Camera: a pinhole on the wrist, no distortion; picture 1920 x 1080 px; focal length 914.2 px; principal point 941.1 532.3 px. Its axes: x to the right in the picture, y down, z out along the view. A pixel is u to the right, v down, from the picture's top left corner.
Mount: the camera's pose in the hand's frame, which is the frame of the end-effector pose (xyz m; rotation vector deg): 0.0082 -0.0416 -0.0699 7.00 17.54 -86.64
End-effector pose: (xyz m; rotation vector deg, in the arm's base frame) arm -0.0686 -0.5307 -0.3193 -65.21 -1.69 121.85
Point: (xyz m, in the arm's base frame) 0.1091 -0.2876 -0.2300
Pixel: outside the picture
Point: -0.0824 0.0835 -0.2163
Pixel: 1621.4 974.9
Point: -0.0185 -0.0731 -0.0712
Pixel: 1608.7 550.2
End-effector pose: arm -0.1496 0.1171 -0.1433 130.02 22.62 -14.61
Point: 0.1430 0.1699 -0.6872
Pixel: outside the picture
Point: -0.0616 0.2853 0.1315
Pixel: behind the camera
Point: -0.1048 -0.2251 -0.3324
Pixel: 336.9 491.5
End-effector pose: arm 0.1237 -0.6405 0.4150 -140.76 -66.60 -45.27
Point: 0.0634 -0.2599 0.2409
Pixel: 1208.9 600.7
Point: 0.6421 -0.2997 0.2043
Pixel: 286.8 1027.5
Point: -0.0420 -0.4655 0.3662
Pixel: 1695.1 313.1
